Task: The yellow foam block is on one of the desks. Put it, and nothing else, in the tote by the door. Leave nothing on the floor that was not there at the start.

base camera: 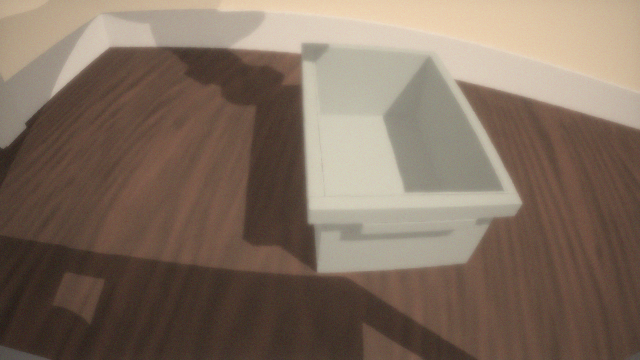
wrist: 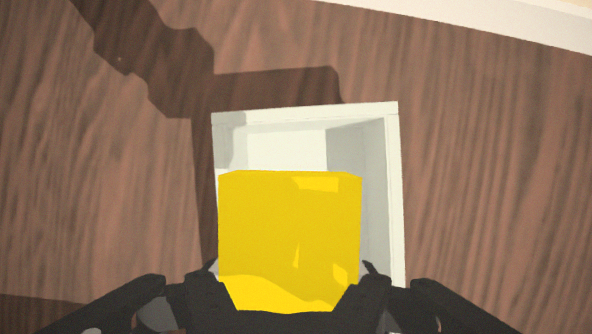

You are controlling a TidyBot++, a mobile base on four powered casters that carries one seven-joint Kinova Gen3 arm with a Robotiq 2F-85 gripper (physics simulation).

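Frame: origin at the arm's base, x ahead, y left, z up, level; metres.
Where they show: gripper, fingertip midpoint: (wrist: pixel 289 268).
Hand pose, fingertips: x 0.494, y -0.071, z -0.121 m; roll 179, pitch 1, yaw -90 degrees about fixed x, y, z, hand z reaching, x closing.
Note:
Each offset is from my fingertips to the top centre of the thing. Level surfaces: height alone.
The yellow foam block {dx +0.009, dy +0.000, dz +0.039 m} (wrist: pixel 289 225) is between the black fingers of my gripper (wrist: pixel 289 268), which is shut on it. In the wrist view the block hangs above the pale grey-green tote {dx -0.035, dy -0.017, dz -0.156 m} (wrist: pixel 394 200) (base camera: pixel 400 205) and hides the tote's near part and some of its inside. In the base camera view the tote stands upright on the floor, and the inside that shows there holds no object. My gripper and the block do not show in the base camera view. How high the block is above the rim is hard to tell.
The tote stands on a dark wooden floor {dz -0.276 m} (base camera: pixel 165 165) (wrist: pixel 475 200), near a white baseboard (base camera: pixel 550 90) (wrist: pixel 500 22) and a cream wall (base camera: pixel 500 25). A wall corner is at the left in the base camera view. Shadows, one of them arm-shaped, fall on the floor left of the tote.

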